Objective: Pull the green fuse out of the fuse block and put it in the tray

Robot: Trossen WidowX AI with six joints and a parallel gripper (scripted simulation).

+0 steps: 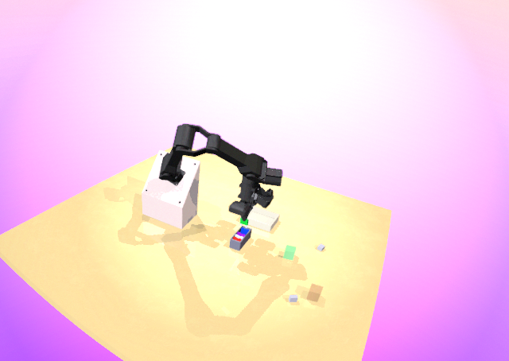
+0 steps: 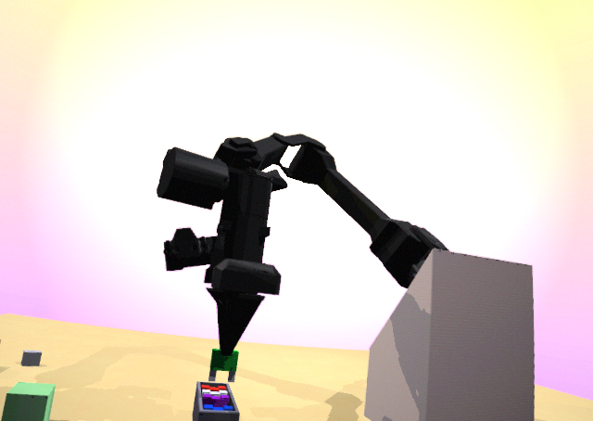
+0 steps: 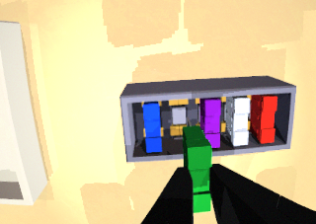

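My gripper tip is now 160 mm to the right of the white tray, 90 mm above it and 10 mm past it. Round my gripper tip: green fuse (10 mm below); then purple fuse (60 mm below, 20 mm to the right); then blue fuse (60 mm below, 20 mm to the left).
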